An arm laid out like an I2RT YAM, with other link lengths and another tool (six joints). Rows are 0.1 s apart.
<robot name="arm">
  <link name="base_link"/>
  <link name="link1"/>
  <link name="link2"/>
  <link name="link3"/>
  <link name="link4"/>
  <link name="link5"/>
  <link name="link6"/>
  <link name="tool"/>
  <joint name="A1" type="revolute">
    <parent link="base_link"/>
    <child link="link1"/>
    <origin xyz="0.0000 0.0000 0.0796" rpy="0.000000 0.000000 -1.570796"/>
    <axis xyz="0 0 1"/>
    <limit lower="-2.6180" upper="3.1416"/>
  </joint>
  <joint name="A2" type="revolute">
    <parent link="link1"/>
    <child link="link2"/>
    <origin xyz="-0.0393 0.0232 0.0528" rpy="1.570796 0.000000 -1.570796"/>
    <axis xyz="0 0 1"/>
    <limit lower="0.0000" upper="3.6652"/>
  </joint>
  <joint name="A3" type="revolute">
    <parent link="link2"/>
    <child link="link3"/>
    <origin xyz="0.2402 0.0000 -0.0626" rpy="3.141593 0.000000 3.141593"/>
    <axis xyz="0 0 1"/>
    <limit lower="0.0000" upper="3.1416"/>
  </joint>
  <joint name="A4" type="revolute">
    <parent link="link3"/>
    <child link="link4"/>
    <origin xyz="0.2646 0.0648 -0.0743" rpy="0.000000 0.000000 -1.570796"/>
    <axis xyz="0 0 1"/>
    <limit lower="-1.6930" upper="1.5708"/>
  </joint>
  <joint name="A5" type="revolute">
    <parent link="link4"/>
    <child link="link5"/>
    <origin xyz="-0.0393 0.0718 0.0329" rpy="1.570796 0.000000 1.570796"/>
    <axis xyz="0 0 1"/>
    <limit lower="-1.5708" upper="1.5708"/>
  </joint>
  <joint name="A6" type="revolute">
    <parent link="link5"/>
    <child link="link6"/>
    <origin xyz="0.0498 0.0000 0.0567" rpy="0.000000 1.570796 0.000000"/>
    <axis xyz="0 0 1"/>
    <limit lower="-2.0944" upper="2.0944"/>
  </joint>
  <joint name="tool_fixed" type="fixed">
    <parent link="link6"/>
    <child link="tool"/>
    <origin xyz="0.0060 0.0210 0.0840" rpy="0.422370 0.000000 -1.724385"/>
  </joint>
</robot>
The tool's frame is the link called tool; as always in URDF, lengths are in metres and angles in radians.
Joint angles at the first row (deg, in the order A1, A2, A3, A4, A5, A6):
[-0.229, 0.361, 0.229, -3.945, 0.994, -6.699]
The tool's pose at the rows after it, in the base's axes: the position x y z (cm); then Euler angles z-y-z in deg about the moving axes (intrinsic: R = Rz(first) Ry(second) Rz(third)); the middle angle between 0 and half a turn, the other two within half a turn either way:
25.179, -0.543, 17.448, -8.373, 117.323, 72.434
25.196, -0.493, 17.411, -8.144, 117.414, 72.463
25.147, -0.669, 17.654, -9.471, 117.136, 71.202
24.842, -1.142, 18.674, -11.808, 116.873, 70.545
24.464, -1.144, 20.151, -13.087, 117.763, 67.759
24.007, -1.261, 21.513, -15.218, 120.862, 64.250
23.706, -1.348, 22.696, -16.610, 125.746, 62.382
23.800, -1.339, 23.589, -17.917, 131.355, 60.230
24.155, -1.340, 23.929, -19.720, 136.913, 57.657
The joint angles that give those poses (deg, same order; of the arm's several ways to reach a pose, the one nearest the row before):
[-0.229, 0.364, 0.230, -3.965, 1.017, -6.721]
[-0.231, 0.468, 0.230, -3.947, 0.797, -6.699]
[-0.228, 0.602, 0.580, -4.032, 1.629, -7.792]
[-0.231, 0.839, 2.632, -5.672, 3.703, -8.273]
[-0.228, 2.502, 6.809, -9.432, 3.882, -10.502]
[-0.232, 6.176, 12.733, -15.267, 4.554, -12.667]
[-0.231, 11.813, 19.748, -21.760, 4.950, -12.775]
[-0.232, 18.808, 26.829, -27.703, 4.904, -12.755]
[-0.227, 25.563, 32.709, -32.685, 4.909, -12.730]

